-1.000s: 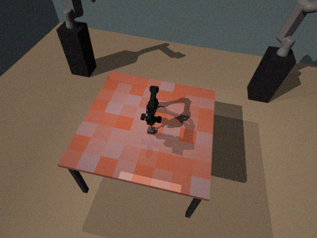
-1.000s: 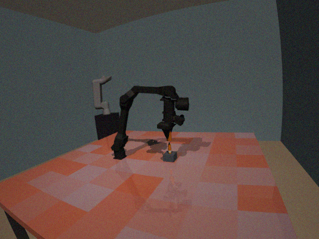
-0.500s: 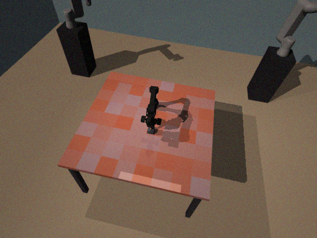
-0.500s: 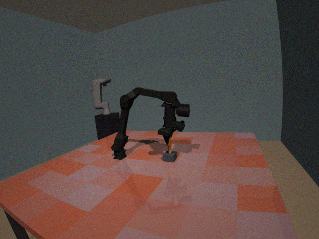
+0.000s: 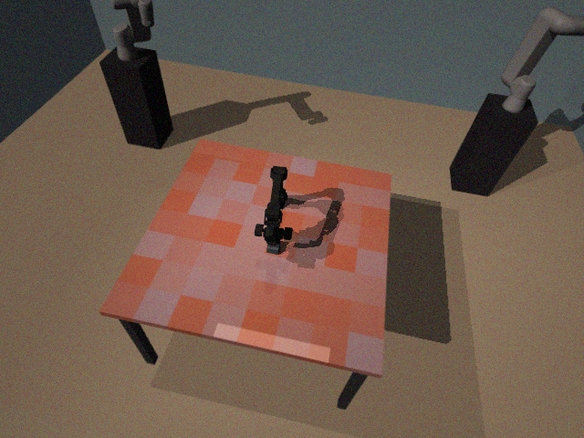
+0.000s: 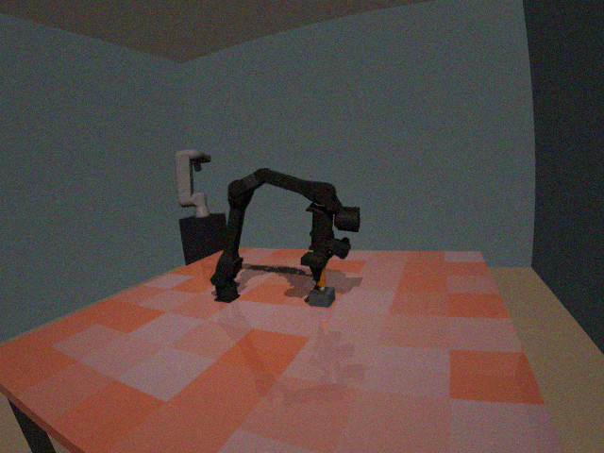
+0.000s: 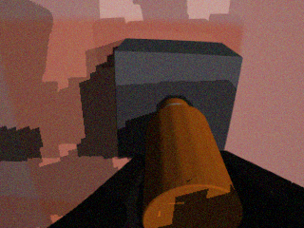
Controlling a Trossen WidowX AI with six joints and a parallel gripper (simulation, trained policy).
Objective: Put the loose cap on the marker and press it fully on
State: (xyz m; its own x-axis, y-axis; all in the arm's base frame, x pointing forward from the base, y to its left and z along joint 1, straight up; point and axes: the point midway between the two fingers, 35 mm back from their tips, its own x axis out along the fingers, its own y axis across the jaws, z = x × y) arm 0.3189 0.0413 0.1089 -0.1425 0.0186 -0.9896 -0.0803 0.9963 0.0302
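The orange marker lies 1 cm ahead of my gripper tip and 1 cm above it. From my gripper tip the other things lie so: orange cap: 1 cm above; dark grey holder block: 1 cm ahead, 5 cm below; pale tip: 1 cm ahead, 2 cm below.
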